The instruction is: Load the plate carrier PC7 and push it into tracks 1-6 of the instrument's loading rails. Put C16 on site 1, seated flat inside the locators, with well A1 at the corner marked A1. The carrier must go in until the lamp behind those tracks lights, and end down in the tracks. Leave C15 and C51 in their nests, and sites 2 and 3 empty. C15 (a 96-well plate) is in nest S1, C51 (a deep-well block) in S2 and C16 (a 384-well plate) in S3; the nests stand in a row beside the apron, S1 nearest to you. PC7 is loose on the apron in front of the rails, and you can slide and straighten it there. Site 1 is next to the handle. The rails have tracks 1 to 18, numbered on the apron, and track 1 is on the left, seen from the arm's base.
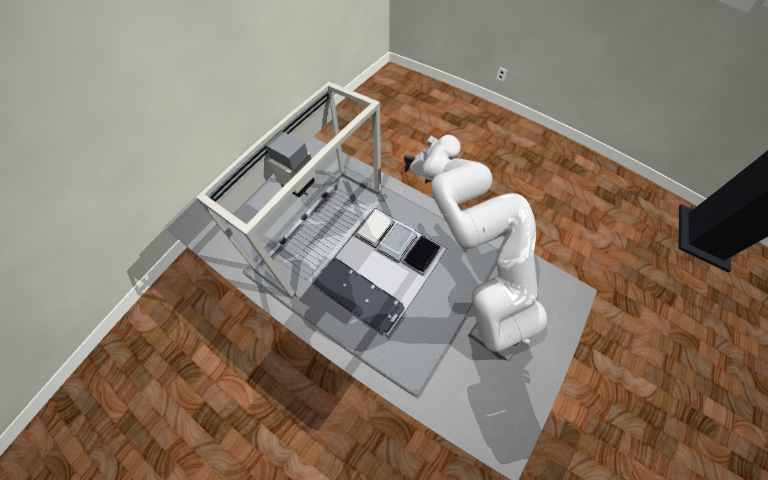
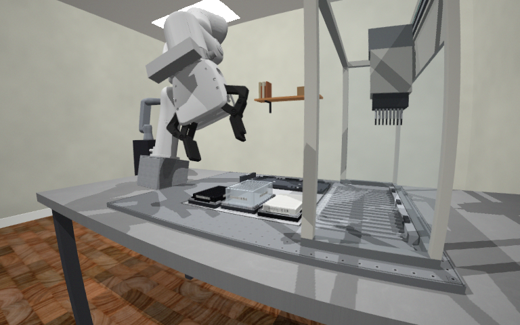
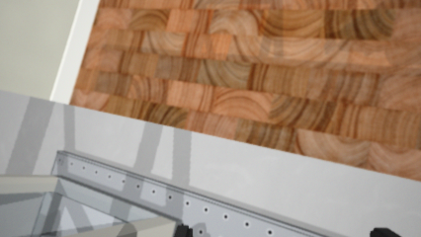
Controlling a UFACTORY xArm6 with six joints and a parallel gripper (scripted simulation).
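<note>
Right now my hand is 8 cm short of the white 384-well plate C16, 21 cm to the right of it and 15 cm above it. Also, from my hand: clear deep-well block C51: 3 cm behind, 22 cm to the left, 14 cm below; nest S3: 8 cm ahead, 21 cm to the left, 17 cm below; frame post: 16 cm ahead, 4 cm to the left, 8 cm above.
</note>
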